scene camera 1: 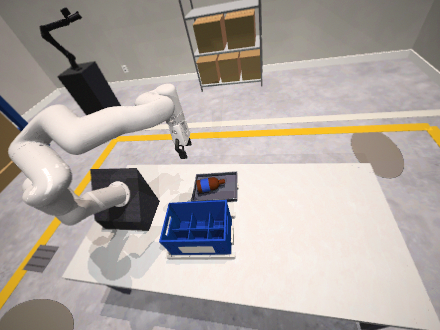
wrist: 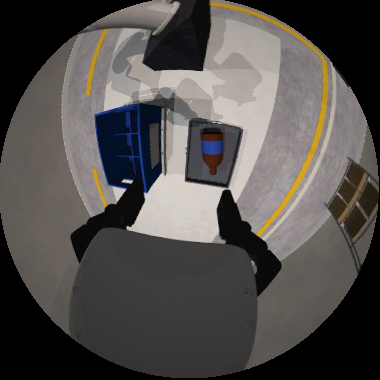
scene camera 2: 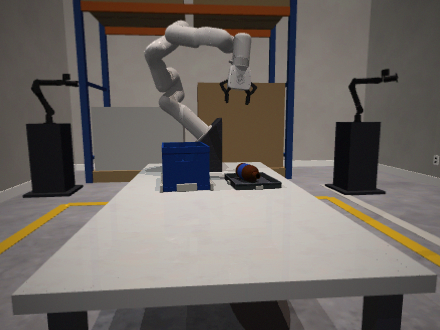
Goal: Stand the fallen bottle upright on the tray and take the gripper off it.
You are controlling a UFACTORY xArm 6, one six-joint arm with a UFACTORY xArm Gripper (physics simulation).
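Frame: origin at the arm's base, x back, y left, z down, level; metres.
Where they show: gripper, fingertip midpoint: (scene camera 1: 186, 151) (wrist: 180, 194) (scene camera 2: 236, 103); arm's base, link origin: (scene camera 1: 119, 193) (scene camera 2: 204, 134).
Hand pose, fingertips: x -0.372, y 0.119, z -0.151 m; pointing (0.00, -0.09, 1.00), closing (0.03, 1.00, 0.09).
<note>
Things, the pixels of their top centre, and the offset from my fingertips. Level surfaces: height alone.
- brown bottle, top centre: (wrist: 212, 157) (scene camera 2: 249, 165) (scene camera 1: 210, 179) dx -0.045, dy +0.052, dz +0.270 m
- dark tray, top centre: (wrist: 211, 156) (scene camera 2: 250, 177) (scene camera 1: 215, 185) dx -0.062, dy +0.052, dz +0.324 m
- blue crate, top centre: (wrist: 116, 152) (scene camera 2: 183, 144) (scene camera 1: 194, 219) dx -0.036, dy -0.240, dz +0.174 m
- white table, surface height: dz +0.349 m
A brown bottle (scene camera 1: 214, 184) (scene camera 2: 248, 173) (wrist: 212, 155) with a blue label lies on its side in the dark tray (scene camera 1: 230, 196) (scene camera 2: 270, 186) (wrist: 194, 172). In scene camera 1 its neck points right; in scene camera 2 its neck points toward the camera. In the wrist view its neck points down toward the gripper. My gripper (scene camera 1: 185, 149) (scene camera 2: 237, 101) (wrist: 180, 194) is open and empty, high above the table and apart from the bottle and tray. In the wrist view the bottle shows beyond the right fingertip.
A blue crate (scene camera 1: 196, 247) (scene camera 2: 185, 167) (wrist: 142, 150) with compartments stands beside the tray on the white table (scene camera 1: 310, 225) (scene camera 2: 220, 240) (wrist: 172, 215). The arm's black base block (scene camera 1: 120, 215) (scene camera 2: 216, 150) (wrist: 180, 45) stands at the table's end, behind the crate in scene camera 2.
</note>
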